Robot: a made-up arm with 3 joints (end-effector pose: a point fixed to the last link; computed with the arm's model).
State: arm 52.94 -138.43 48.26
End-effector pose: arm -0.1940 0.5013 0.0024 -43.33 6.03 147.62
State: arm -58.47 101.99 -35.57
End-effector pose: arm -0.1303 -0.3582 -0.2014 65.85 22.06 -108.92
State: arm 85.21 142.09 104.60
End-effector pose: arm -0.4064 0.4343 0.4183 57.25 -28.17 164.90
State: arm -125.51 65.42 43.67
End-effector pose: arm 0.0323 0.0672 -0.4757 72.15 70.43 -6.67
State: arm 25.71 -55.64 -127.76
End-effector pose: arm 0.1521 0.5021 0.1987 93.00 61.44 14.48
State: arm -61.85 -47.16 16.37
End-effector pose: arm 0.4637 -0.1123 0.3996 42.83 -30.51 37.53
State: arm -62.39 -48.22 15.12
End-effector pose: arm 0.4583 -0.1074 0.4052 44.38 -31.02 38.64
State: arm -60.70 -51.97 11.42
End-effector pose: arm 0.4382 -0.0754 0.4310 45.77 -31.50 43.26
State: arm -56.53 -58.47 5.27
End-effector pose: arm 0.3973 -0.0126 0.4698 46.62 -30.98 51.76
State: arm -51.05 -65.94 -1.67
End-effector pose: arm 0.3413 0.0643 0.4999 46.61 -28.44 61.87
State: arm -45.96 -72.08 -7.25
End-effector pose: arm 0.2889 0.1295 0.5107 45.81 -24.67 70.22
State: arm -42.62 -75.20 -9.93
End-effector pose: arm 0.2606 0.1660 0.5093 44.58 -21.83 74.42
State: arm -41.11 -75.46 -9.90
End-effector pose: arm 0.2588 0.1764 0.5056 43.23 -20.90 74.82
